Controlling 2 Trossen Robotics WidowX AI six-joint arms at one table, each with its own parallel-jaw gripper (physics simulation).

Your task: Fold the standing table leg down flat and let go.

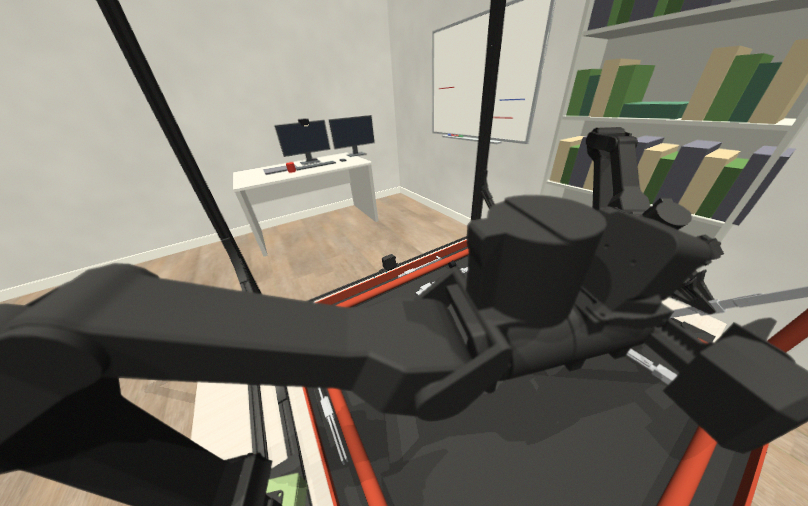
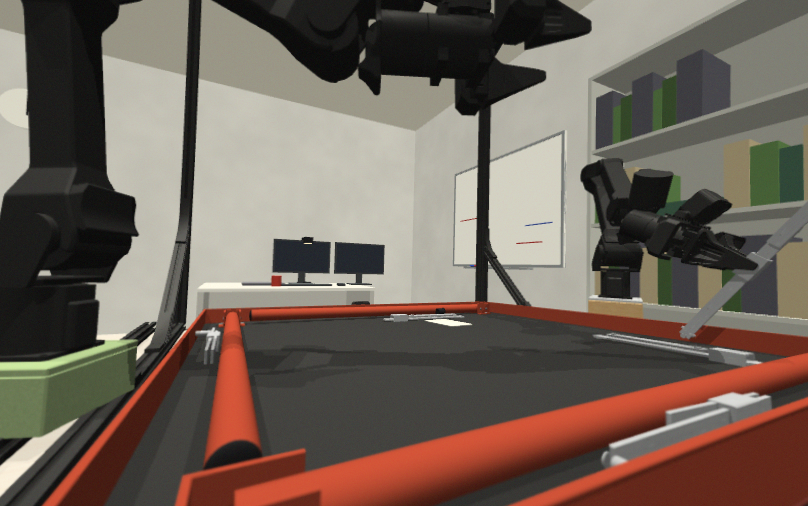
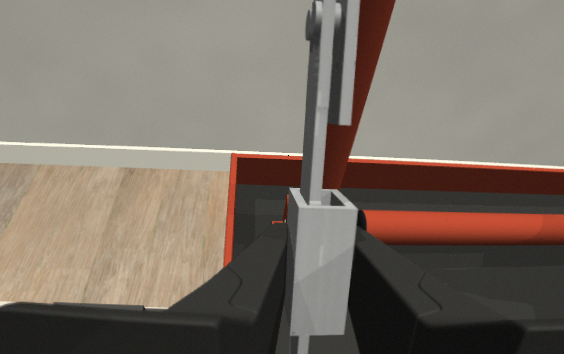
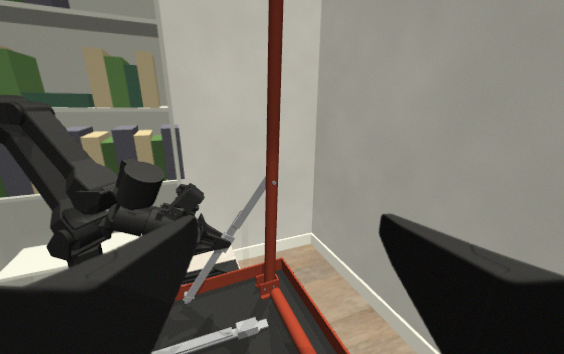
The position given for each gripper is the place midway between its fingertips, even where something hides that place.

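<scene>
Right gripper (image 1: pixel 704 288), left gripper (image 1: pixel 714 311), dark tabletop (image 1: pixel 608 426). Left gripper (image 2: pixel 760 268), right gripper (image 2: pixel 565 54), dark tabletop (image 2: pixel 346 388). Grey rectangular sleeve (image 3: pixel 320 244), left gripper (image 3: pixel 314 237), dark tabletop (image 3: pixel 513 280). Left gripper (image 4: pixel 229 242), right gripper (image 4: pixel 289 224).
</scene>
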